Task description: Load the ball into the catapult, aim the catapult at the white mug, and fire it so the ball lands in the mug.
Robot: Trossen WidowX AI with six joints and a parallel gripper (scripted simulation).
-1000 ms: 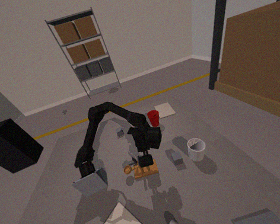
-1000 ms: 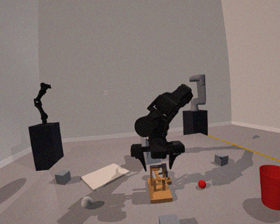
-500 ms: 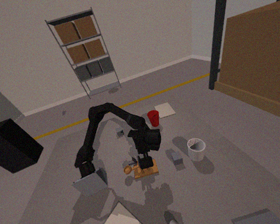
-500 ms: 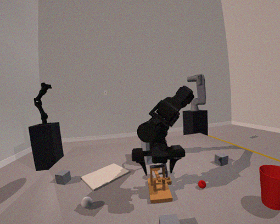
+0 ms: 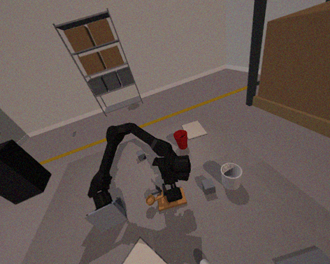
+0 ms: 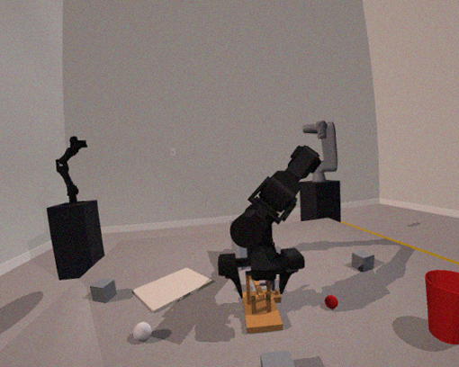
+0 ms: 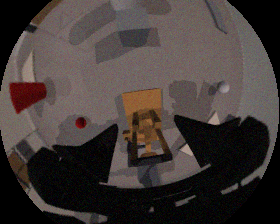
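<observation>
My gripper tip is 180 mm to the right of the red ball, 50 mm above it and 20 mm short of it. The rest, counted from my gripper tip: orange wooden catapult: 60 mm behind, 30 mm to the left, 20 mm below; white ball: 280 mm to the right, 50 mm below, 20 mm behind; white mug: 280 mm ahead, 60 mm to the right, 40 mm below.
</observation>
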